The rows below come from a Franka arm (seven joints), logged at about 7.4 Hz.
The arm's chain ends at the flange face. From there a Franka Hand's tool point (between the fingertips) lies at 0.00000 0.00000 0.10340 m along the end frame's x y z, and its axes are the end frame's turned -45 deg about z.
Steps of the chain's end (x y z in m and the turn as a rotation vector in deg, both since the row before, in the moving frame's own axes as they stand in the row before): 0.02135, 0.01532, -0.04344, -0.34, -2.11, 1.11; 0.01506, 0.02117, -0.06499, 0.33, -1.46, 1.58; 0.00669, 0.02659, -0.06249, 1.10, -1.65, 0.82; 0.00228, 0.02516, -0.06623, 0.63, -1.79, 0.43; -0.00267, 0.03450, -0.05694, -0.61, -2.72, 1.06; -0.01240, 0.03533, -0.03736, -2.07, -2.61, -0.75; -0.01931, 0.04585, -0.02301, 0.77, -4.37, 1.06; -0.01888, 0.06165, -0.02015, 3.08, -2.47, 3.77
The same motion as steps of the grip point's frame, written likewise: 0.00116, 0.02364, -0.04351, 1.25, -1.73, 1.11; -0.00573, 0.02331, -0.06503, 1.27, -0.80, 1.58; -0.01475, 0.02002, -0.06255, 1.94, -0.39, 0.82; -0.01765, 0.01631, -0.06629, 1.71, -0.82, 0.43; -0.03051, 0.01978, -0.05706, 1.49, -2.35, 1.06; -0.03972, 0.01556, -0.03753, 0.38, -3.31, -0.75; -0.05060, 0.01217, -0.02332, 3.63, -2.55, 1.06; -0.05593, 0.02320, -0.02040, 3.92, 0.43, 3.77
